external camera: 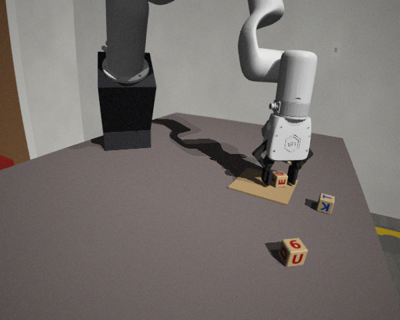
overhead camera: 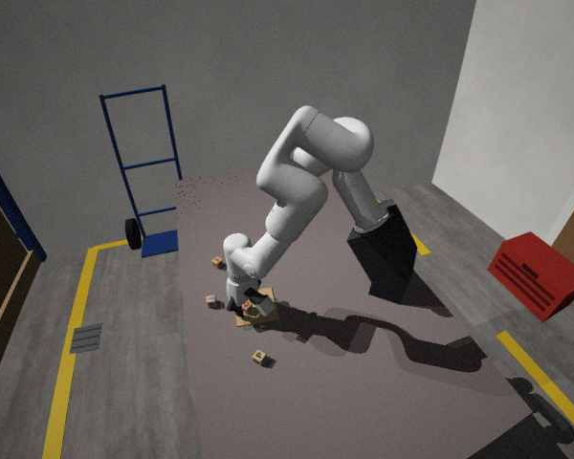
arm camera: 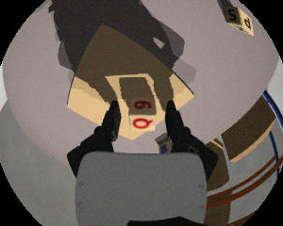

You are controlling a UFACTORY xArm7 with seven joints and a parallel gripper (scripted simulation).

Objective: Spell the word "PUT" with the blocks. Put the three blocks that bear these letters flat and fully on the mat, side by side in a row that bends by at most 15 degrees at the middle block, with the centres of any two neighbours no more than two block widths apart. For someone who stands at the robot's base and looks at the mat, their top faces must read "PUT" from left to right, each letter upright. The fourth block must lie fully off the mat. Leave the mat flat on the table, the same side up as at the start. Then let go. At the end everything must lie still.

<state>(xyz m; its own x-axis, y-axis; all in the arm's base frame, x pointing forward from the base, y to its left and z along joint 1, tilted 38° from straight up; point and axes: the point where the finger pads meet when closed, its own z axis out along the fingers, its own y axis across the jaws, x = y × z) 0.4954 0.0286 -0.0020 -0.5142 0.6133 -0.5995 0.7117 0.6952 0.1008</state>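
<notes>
My gripper is now 3 cm past the tan mat, 2 cm above it and 1 cm to the left of it.
</notes>
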